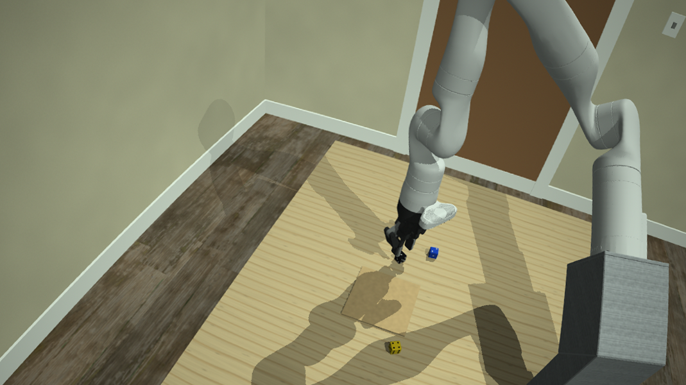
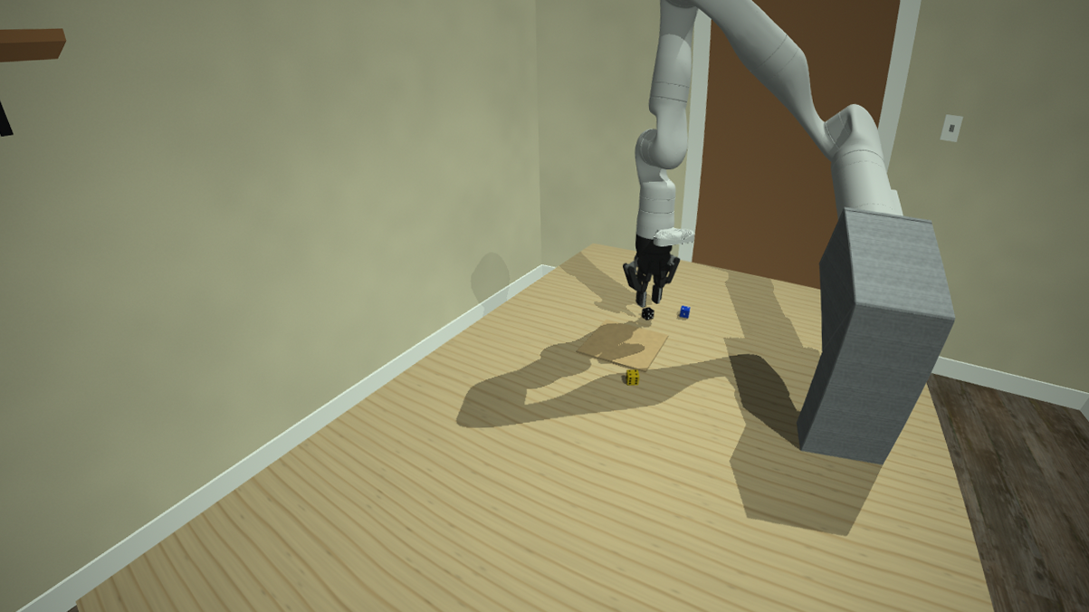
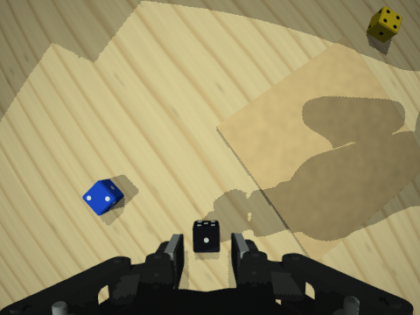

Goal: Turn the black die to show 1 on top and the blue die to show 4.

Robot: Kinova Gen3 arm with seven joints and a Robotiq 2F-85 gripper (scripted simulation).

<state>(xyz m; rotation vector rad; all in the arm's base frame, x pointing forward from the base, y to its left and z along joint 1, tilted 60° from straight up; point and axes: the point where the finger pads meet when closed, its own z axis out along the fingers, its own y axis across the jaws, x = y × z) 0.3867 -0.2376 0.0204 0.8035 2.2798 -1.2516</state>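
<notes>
Now: the black die 4 cm below my hand. Also, from my hand: yellow die 24 cm to the left, 4 cm below, 3 cm behind; tan mat 12 cm to the left, 5 cm below, 2 cm ahead; blue die 8 cm behind, 4 cm to the right, 4 cm below.
</notes>
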